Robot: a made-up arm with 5 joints.
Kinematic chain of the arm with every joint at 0, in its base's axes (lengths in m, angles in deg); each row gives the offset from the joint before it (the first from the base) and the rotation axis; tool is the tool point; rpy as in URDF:
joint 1: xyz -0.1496 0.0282 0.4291 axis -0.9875 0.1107 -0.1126
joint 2: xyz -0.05 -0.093 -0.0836 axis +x
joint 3: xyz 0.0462 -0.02 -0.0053 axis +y
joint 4: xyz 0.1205 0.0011 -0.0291 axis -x
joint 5: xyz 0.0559 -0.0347 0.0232 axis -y
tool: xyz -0.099 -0.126 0.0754 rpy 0 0 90
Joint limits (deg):
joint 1: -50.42..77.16
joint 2: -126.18..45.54
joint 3: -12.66..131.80
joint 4: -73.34..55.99
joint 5: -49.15..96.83
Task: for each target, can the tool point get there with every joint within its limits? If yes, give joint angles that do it. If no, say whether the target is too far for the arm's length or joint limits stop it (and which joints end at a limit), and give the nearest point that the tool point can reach.
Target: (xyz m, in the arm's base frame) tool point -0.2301 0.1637 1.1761
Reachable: no: too far | nearest point -0.1959 0.0279 0.7874 | short by 0.413 m
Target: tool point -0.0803 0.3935 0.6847
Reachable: no: joint limits stop it (at a limit: joint 1, joint 2, joint 5) | nearest point -0.1178 0.2021 0.6207 | short by 0.205 m
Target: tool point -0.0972 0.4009 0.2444
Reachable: no: joint limits stop it (at a limit: joint 1, joint 2, joint 5) | nearest point -0.1088 0.2903 0.2548 | short by 0.112 m
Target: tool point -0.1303 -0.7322 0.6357
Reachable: no: too far | nearest point -0.1522 -0.3852 0.5403 | short by 0.361 m
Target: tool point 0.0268 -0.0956 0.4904
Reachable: yes | joints 17.22 -103.45 73.39 28.11 -19.36
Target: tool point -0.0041 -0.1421 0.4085
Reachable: yes | joints -2.45 -44.08 62.17 33.74 7.14
